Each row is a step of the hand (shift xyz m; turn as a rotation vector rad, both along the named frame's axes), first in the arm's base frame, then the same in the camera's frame.
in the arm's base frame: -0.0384 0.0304 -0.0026 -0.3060 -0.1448 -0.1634
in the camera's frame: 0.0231 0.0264 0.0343 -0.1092 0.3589 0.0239
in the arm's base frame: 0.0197 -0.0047 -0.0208 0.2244 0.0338 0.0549
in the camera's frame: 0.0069 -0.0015 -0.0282 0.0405 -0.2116 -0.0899
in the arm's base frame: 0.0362 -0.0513 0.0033 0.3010 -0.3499 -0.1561
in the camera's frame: -0.0426 -0.0219 -0.0407 -0.2114 -0.0800 -0.4316
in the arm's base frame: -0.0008 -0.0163 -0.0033 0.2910 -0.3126 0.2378
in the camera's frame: -0.0135 0.0052 -0.0082 -0.3368 -0.3230 -0.1455
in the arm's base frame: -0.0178 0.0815 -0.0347 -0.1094 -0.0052 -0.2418
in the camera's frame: 0.0851 0.0227 0.0200 0.0766 0.2352 -0.0964
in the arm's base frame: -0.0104 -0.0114 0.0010 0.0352 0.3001 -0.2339
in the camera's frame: -0.0122 0.0091 0.0027 0.3703 0.0721 -0.0606
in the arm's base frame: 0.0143 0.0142 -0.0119 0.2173 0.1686 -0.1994
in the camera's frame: 0.0197 -0.0058 -0.0113 0.2634 -0.0689 -0.2032
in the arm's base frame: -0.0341 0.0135 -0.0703 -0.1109 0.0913 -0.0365
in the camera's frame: 0.0355 0.0678 -0.0207 0.0815 0.0937 0.0809
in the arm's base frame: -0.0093 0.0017 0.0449 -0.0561 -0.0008 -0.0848
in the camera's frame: -0.0178 -0.0210 0.0367 0.0253 0.0959 -0.0223
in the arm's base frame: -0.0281 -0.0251 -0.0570 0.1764 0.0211 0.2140
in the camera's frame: -0.0039 0.0609 -0.0307 -0.0415 -0.2718 0.0422
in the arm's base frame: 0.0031 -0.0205 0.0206 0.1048 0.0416 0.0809
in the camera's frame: -0.0264 -0.0120 0.0038 0.0202 -0.1372 0.0054
